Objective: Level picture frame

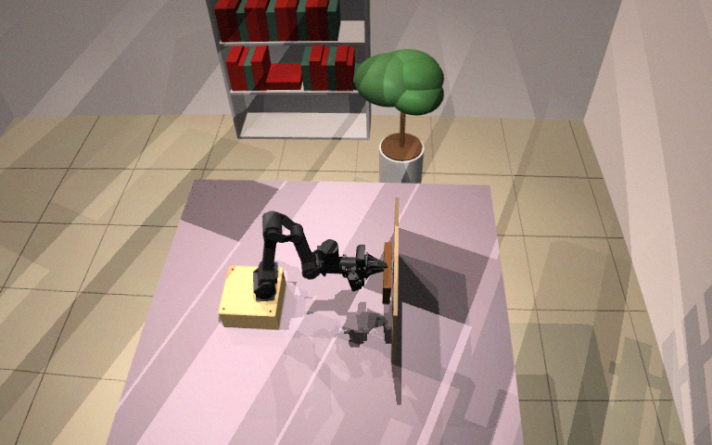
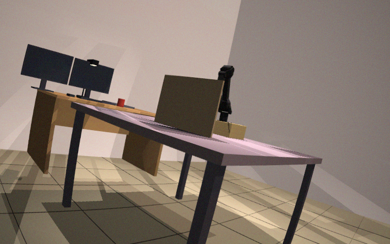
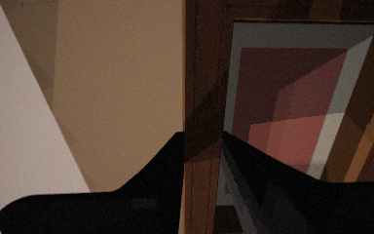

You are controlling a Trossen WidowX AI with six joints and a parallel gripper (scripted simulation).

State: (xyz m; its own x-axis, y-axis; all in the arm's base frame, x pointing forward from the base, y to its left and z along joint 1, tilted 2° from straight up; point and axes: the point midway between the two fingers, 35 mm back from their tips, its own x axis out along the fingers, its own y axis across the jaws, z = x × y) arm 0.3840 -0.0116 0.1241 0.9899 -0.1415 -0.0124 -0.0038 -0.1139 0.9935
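The picture frame is 10 mm ahead of my gripper tip, 10 mm to the left of it and 50 mm below it. From my gripper tip the other things lie so: wooden wall board (20 mm ahead, 10 mm to the right, 60 mm below).
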